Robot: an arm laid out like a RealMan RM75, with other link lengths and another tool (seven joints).
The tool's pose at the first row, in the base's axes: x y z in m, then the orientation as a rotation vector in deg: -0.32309, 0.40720, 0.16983, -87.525, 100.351, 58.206
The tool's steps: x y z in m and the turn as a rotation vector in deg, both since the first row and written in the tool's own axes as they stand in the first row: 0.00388, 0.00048, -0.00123, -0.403, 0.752, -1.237; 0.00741, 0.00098, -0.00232, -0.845, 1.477, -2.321; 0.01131, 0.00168, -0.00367, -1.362, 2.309, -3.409; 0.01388, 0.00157, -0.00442, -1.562, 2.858, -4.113; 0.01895, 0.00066, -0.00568, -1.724, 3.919, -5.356; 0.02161, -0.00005, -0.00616, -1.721, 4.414, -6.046; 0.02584, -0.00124, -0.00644, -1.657, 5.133, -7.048; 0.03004, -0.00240, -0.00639, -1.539, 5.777, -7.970; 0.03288, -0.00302, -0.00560, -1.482, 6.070, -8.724; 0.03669, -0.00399, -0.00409, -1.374, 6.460, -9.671; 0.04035, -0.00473, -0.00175, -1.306, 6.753, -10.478
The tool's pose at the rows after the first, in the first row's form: -0.32413, 0.40412, 0.16733, -89.242, 99.602, 57.554; -0.32514, 0.40135, 0.16505, -90.845, 98.954, 57.025; -0.32640, 0.39818, 0.16263, -92.573, 98.338, 56.497; -0.32667, 0.39617, 0.16087, -93.611, 97.975, 56.006; -0.32653, 0.39238, 0.15717, -95.388, 97.433, 54.880; -0.32624, 0.39053, 0.15510, -96.238, 97.088, 54.214; -0.32574, 0.38799, 0.15153, -97.429, 96.596, 53.181; -0.32527, 0.38576, 0.14782, -98.466, 96.139, 52.177; -0.32516, 0.38489, 0.14494, -99.155, 95.600, 51.543; -0.32488, 0.38410, 0.14081, -100.007, 94.942, 50.693; -0.32486, 0.38411, 0.13640, -100.713, 94.346, 50.017
